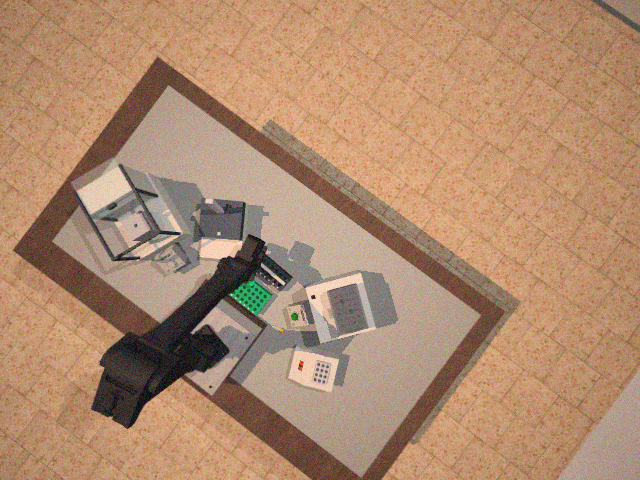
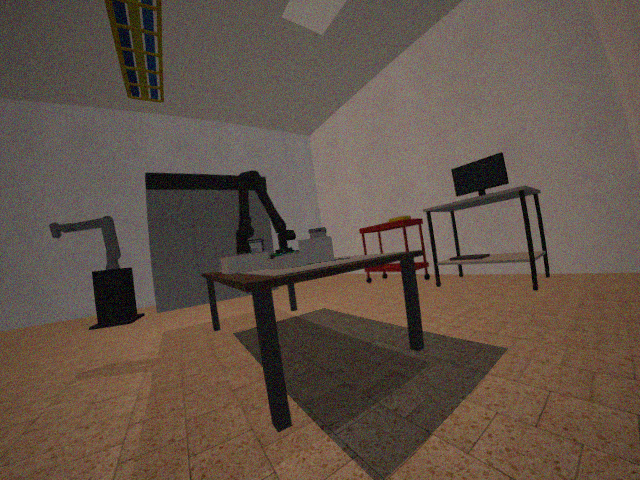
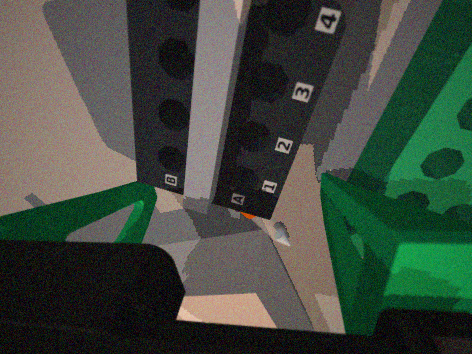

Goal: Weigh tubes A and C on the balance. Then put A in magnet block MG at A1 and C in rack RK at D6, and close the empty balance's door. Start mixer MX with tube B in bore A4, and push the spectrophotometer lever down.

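Where they show: gripper, fingertip midpoint: (image 1: 255,260); arm's base, origin of the base link: (image 1: 208,345) (image 2: 244,254).
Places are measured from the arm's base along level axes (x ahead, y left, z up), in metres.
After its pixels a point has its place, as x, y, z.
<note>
My gripper (image 3: 232,185) @[0.279, 0.117, -0.093] (image 2: 283,252) @[0.279, 0.117, -0.093] is open and empty, low over the near end of the black magnet block (image 3: 207,100) @[0.297, 0.060, -0.053] (image 1: 273,274) @[0.302, 0.036, -0.053], whose labels A, B and 1 to 4 show. A tube with an orange cap (image 3: 248,215) @[0.263, 0.129, -0.087] lies on the table by the A1 end, its cap partly hidden by the block; its letter does not show. The green rack (image 3: 425,120) @[0.232, 0.045, -0.071] (image 1: 250,294) @[0.193, 0.038, -0.071] stands beside the block. The glass-walled balance (image 1: 105,191) @[0.119, 0.545, 0.108] stands at the left; its door state is unclear. A white device (image 1: 318,315) @[0.339, -0.158, 0.034] has a dark, dotted panel. A yellow-ended item (image 1: 281,330) @[0.187, -0.127, -0.088] lies near the rack.
A dark grey and white device (image 1: 222,224) @[0.290, 0.272, -0.020] stands between the balance and magnet block. A small white box with a green spot (image 1: 297,316) @[0.274, -0.122, -0.028] and a white keypad unit (image 1: 315,369) @[0.203, -0.292, -0.030] stand to the right. The arm's base plate (image 1: 235,322) @[0.115, -0.001, 0.000] adjoins the rack.
</note>
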